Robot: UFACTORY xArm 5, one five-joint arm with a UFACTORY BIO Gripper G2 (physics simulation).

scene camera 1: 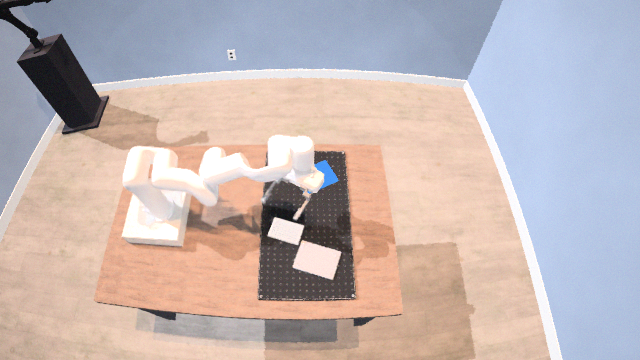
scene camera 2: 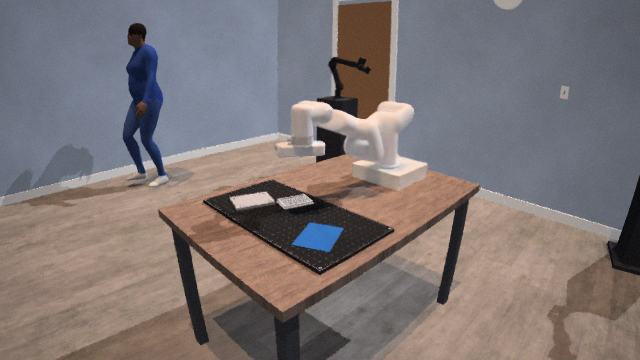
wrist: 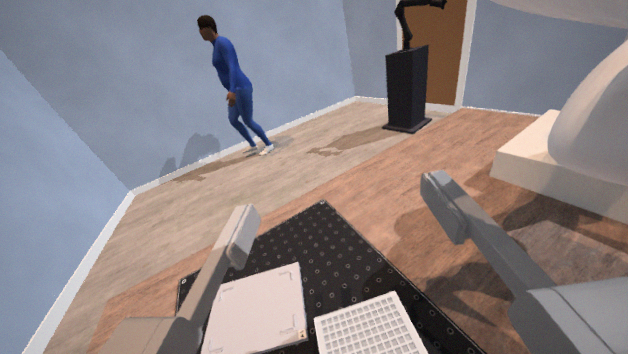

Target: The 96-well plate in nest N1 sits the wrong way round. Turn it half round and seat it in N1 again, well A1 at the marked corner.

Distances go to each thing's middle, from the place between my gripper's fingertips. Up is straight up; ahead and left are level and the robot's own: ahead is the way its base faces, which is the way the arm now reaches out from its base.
Now: the pale nest (scene camera 1: 318, 260) 23 cm below my hand, 12 cm to the right of it and 12 cm ahead of it. From my hand the other things lie so: flat blue sheet (scene camera 2: 320, 237) (26 cm to the left, 23 cm below, 18 cm ahead).
